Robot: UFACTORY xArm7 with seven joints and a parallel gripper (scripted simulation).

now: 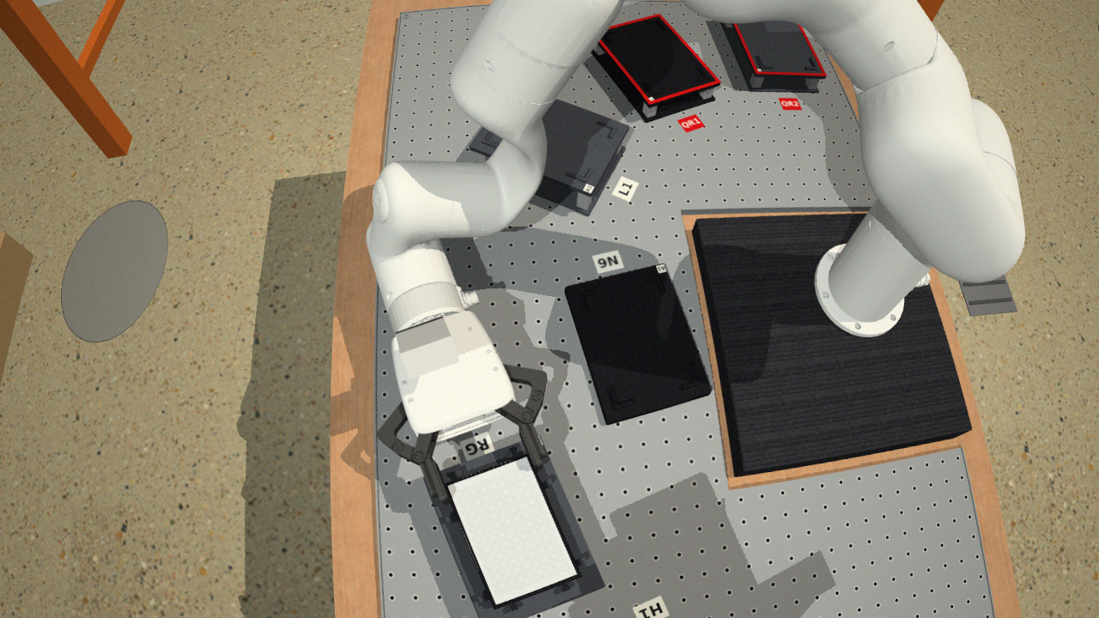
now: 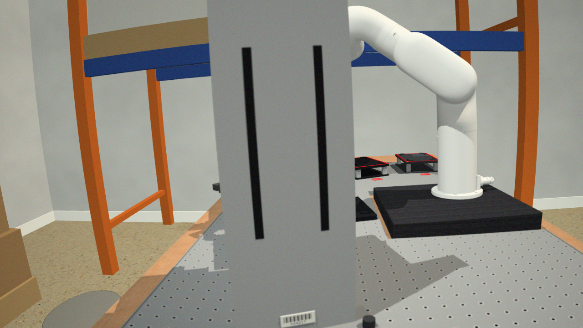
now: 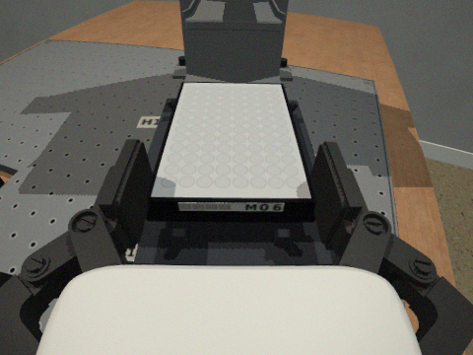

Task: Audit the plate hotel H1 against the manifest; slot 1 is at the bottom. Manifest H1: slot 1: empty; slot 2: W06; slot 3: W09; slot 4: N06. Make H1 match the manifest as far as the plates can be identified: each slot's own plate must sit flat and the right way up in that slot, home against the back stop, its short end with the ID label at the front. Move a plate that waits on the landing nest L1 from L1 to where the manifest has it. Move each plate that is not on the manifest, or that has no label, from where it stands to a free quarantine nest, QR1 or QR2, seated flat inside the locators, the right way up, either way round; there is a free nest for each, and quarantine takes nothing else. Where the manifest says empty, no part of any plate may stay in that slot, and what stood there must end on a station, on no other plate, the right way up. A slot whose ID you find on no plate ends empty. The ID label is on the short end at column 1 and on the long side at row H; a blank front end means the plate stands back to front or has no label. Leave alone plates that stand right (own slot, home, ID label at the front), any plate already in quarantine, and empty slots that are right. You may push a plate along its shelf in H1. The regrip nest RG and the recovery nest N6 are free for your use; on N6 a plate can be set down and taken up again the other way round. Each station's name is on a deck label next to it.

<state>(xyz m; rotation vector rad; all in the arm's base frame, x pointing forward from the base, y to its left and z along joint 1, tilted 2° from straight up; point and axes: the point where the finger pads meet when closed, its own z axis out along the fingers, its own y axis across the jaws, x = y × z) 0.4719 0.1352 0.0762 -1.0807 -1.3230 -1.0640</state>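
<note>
The white well plate is 5 cm to the left of my hand, 2 cm below it and 1 cm behind it. From my hand the other things lie so: recovery nest N6: 18 cm behind, 13 cm to the right, 9 cm below; then H1 deck label: 16 cm to the left, 13 cm behind, 10 cm below; then regrip nest RG: 5 cm to the left, 4 cm below, 1 cm behind.
</note>
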